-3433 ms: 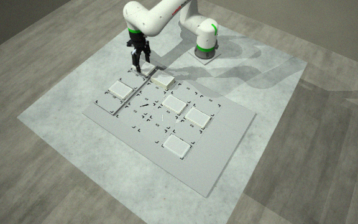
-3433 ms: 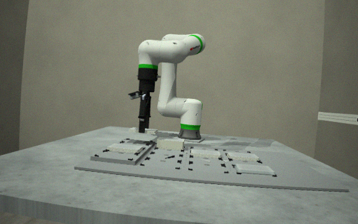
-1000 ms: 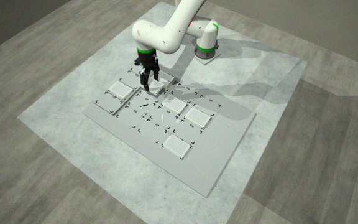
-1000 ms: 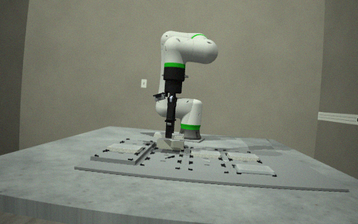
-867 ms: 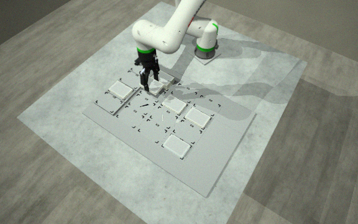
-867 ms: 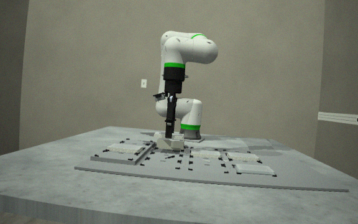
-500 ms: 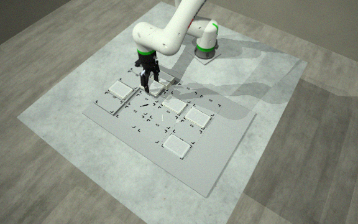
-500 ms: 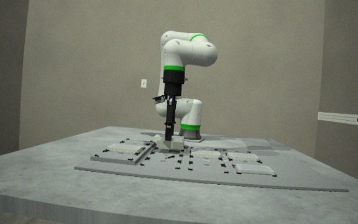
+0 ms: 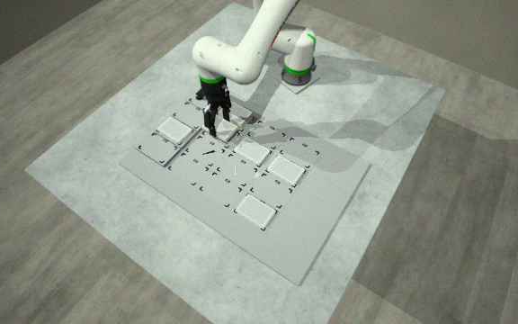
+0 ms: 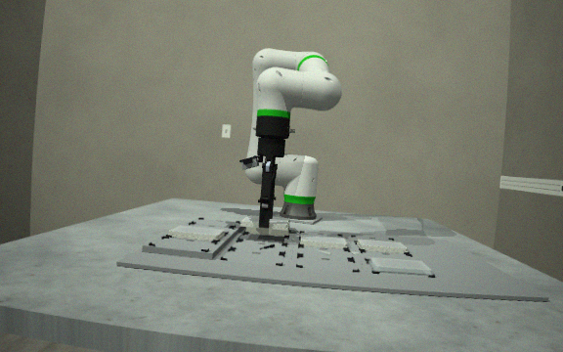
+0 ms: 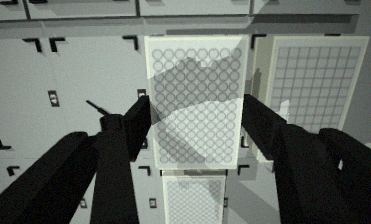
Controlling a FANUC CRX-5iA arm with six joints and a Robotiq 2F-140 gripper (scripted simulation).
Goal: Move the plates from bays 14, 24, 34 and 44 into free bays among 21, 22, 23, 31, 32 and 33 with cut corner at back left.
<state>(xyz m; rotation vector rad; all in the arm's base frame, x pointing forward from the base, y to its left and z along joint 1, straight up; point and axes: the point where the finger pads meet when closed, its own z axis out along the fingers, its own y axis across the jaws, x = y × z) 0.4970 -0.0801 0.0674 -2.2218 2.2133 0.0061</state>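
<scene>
Now: the sealed deep-well block 11 cm behind my hand and 5 cm below it. Round my hand: plate (21 cm ahead, 33 cm to the left, 6 cm below); white tip (11 cm ahead, 16 cm to the left, 6 cm below); thin black stick (11 cm ahead, 2 cm to the left, 6 cm below).
</scene>
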